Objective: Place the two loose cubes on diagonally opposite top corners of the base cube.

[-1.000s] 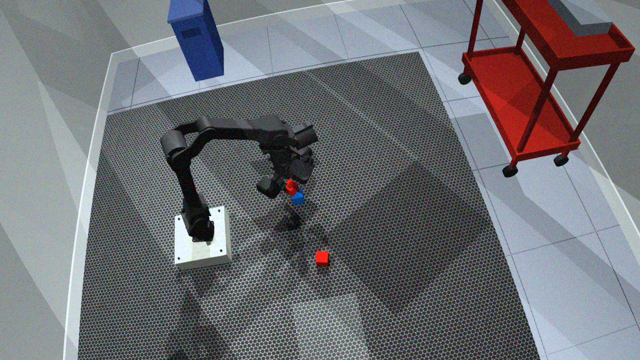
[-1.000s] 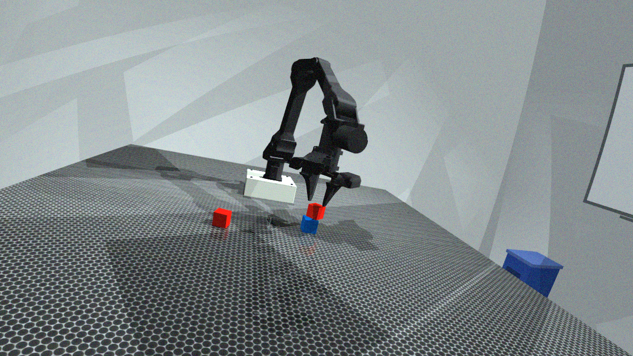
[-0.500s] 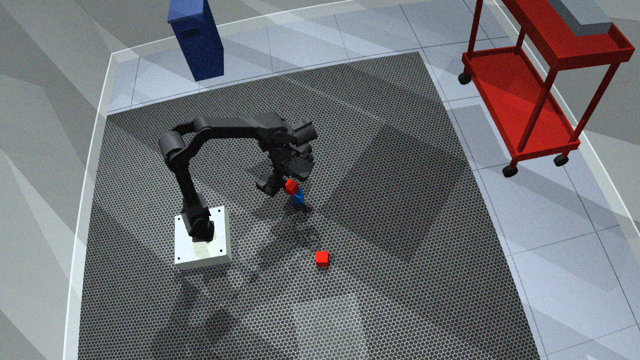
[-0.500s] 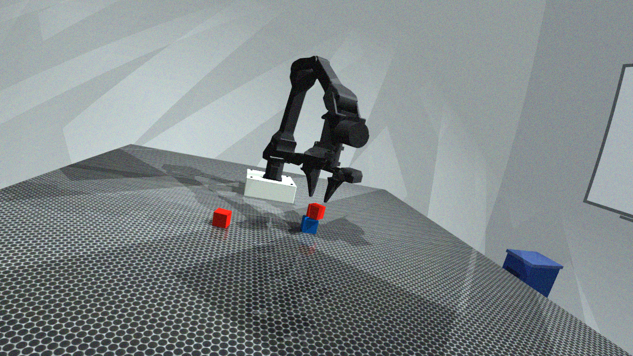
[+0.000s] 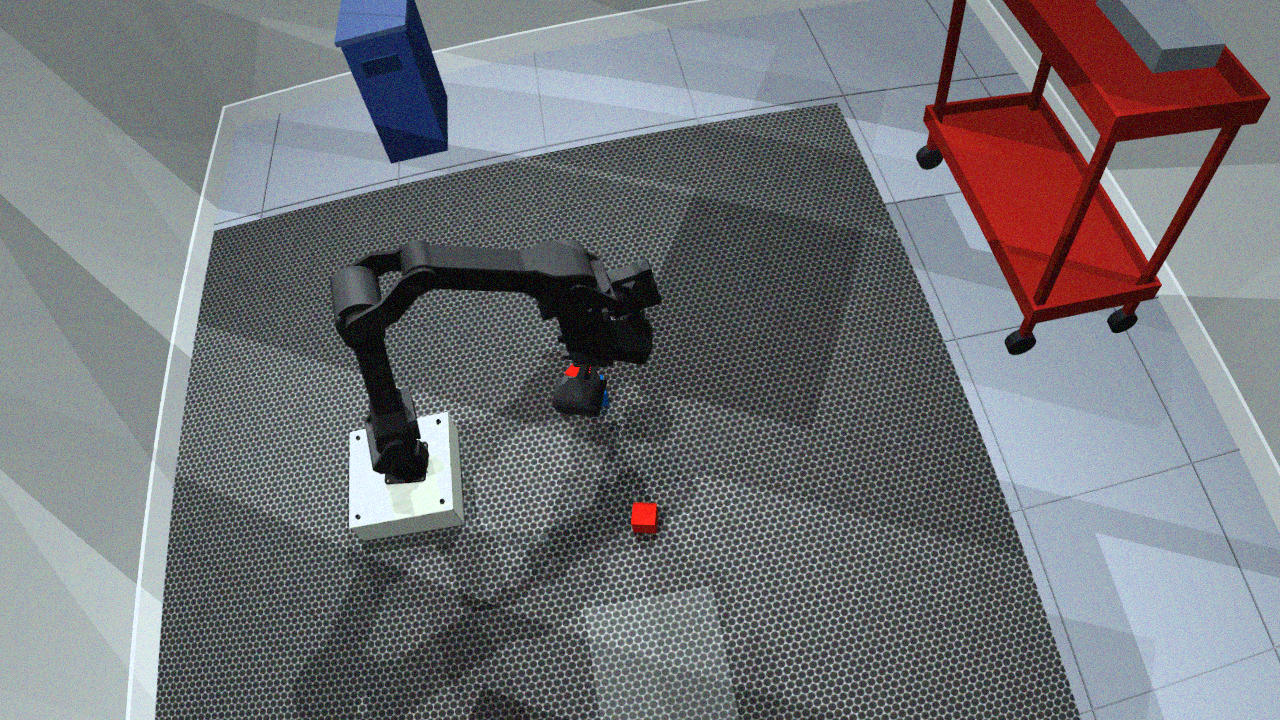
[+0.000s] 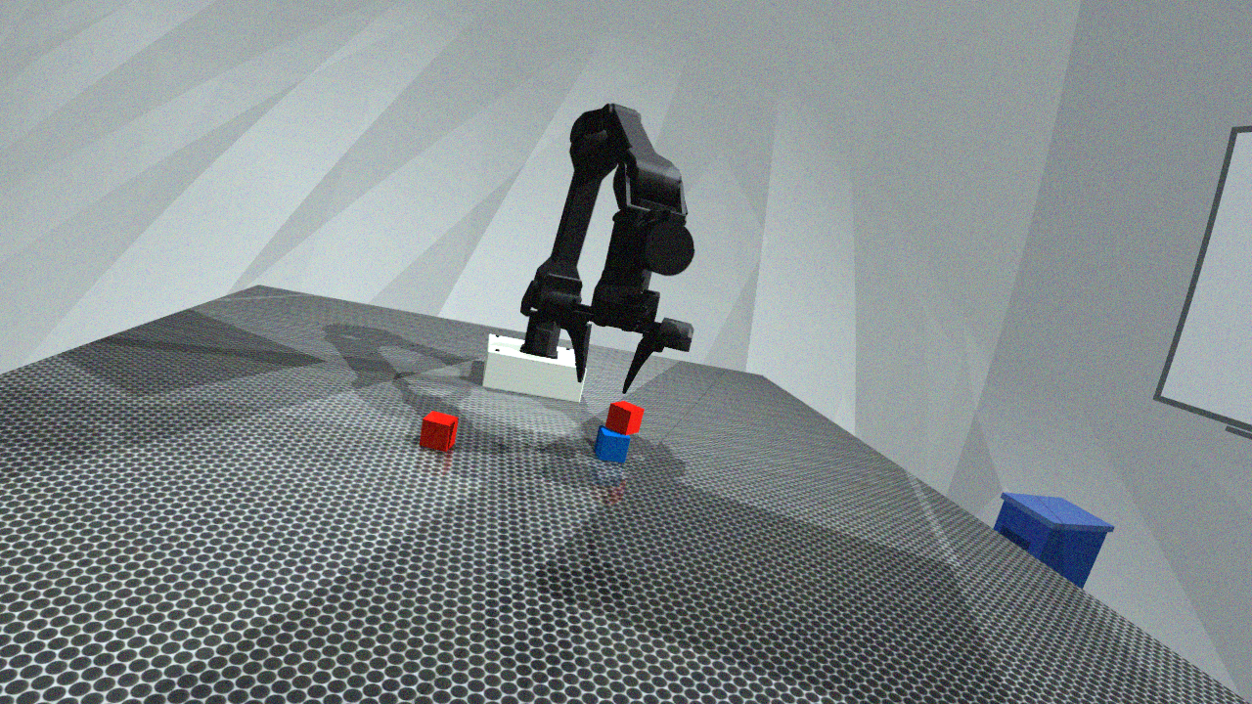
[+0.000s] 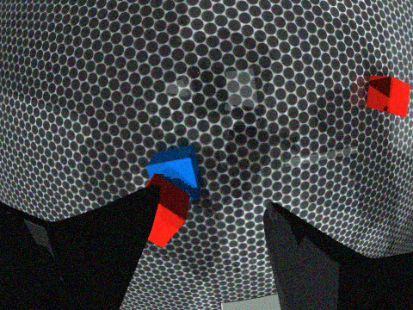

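Right now my gripper tip is 8 cm above the blue base cube, 3 cm to the right of it and 2 cm past it.
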